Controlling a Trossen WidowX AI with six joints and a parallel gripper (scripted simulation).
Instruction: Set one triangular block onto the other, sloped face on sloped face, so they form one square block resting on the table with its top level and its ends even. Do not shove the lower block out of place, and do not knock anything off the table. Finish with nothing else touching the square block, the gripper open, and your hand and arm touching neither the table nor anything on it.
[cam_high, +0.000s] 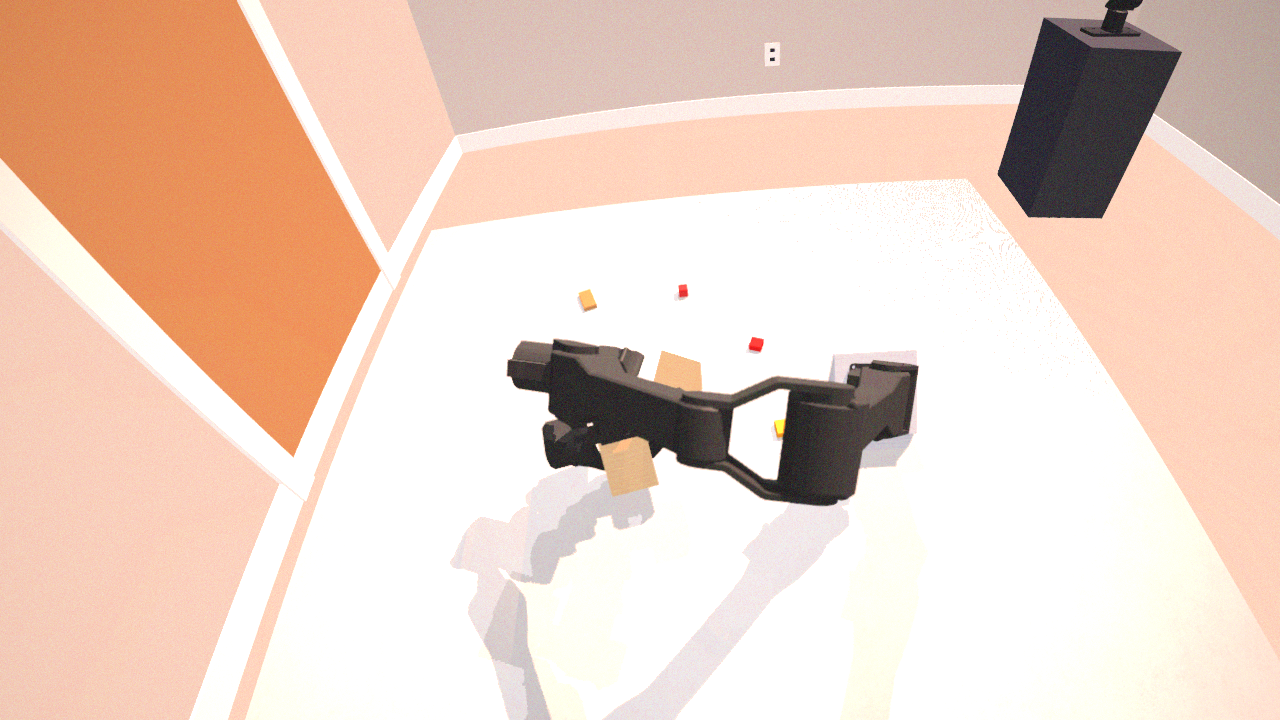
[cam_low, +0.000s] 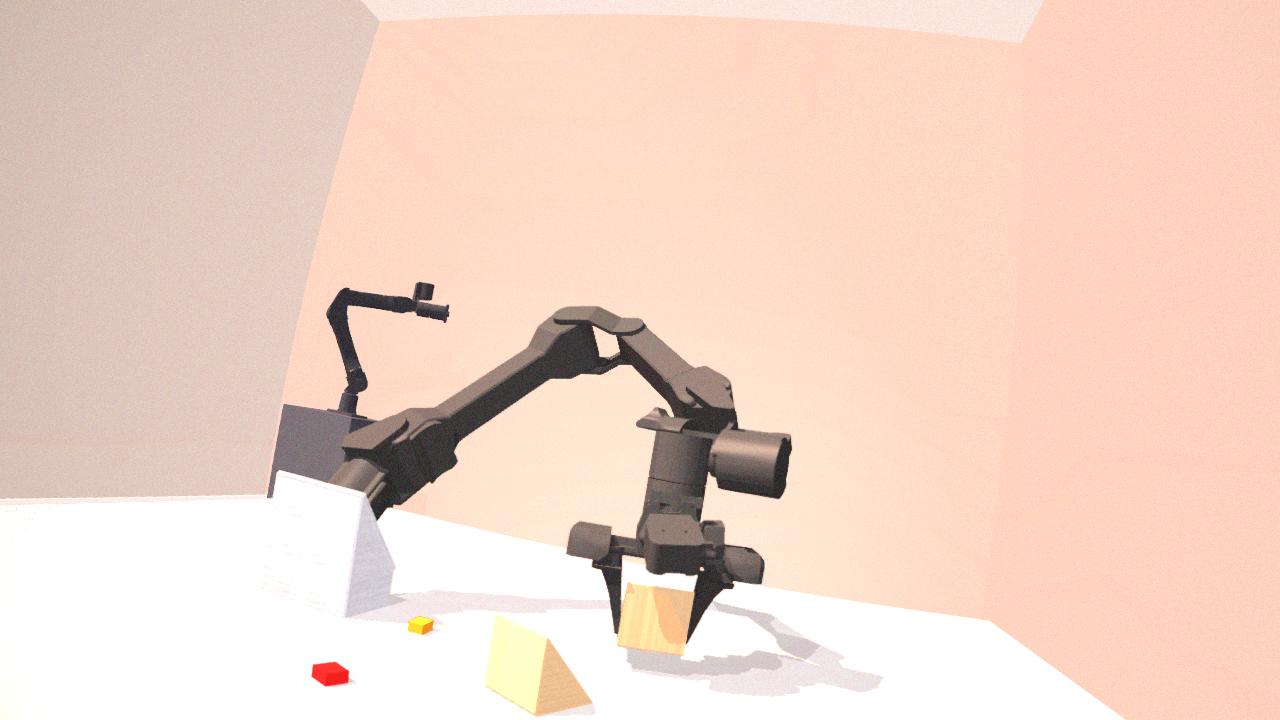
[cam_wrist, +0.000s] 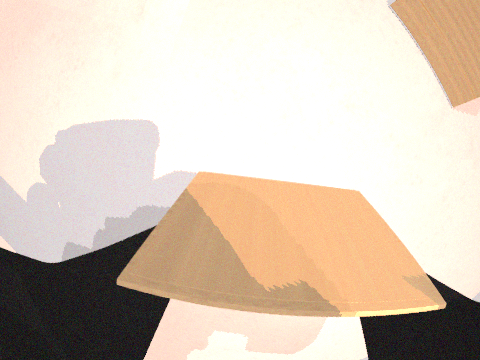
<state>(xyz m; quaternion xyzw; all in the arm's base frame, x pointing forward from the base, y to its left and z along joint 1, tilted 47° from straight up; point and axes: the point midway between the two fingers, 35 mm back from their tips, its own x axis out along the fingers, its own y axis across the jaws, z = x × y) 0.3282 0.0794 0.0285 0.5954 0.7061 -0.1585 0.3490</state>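
The wooden triangular block is 10 mm above my gripper tip. Round my gripper tip: yellow cube 210 mm behind, 70 mm to the right, 30 mm below.
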